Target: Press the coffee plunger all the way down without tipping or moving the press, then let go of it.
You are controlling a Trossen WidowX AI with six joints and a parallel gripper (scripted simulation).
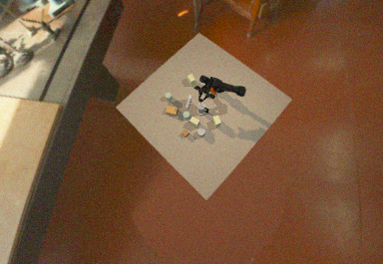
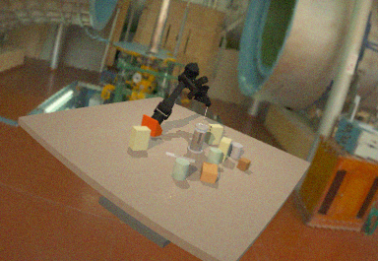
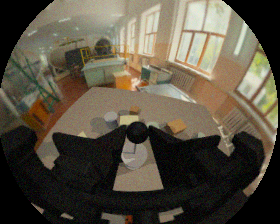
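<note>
The coffee press is 140 mm below my gripper tip, 10 mm to the left of it and 10 mm behind it. Round my gripper tip: orange block (240 mm below, 220 mm ahead, 190 mm to the right); then small brown block (260 mm ahead, 240 mm below, 80 mm to the left).
</note>
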